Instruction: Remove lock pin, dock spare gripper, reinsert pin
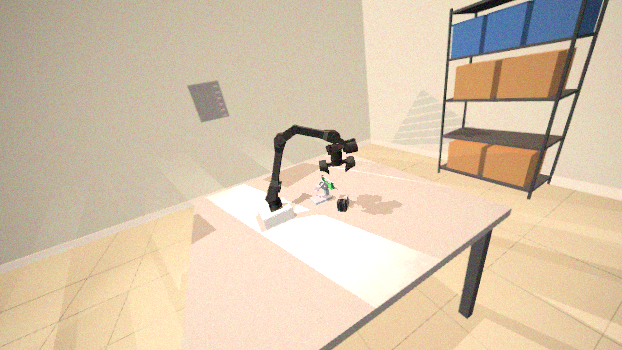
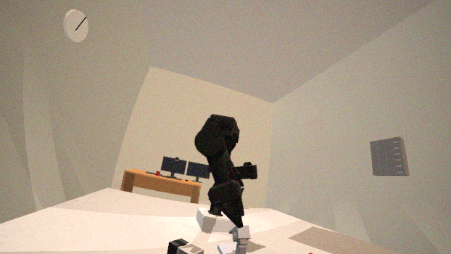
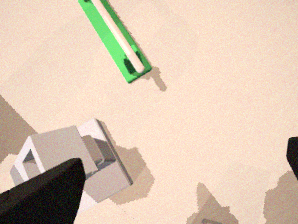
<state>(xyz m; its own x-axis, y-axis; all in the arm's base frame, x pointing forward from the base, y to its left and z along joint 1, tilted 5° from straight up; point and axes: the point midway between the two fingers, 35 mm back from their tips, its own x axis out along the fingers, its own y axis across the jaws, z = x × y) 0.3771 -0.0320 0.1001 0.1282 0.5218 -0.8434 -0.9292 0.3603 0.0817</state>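
Now: gripper tip 40 mm past the spare gripper, 110 mm to the left of it and 120 mm above it. Also, from my gripper tip: green part (170 mm to the left, 120 mm below); mount (100 mm behind, 40 mm to the left, 100 mm below).
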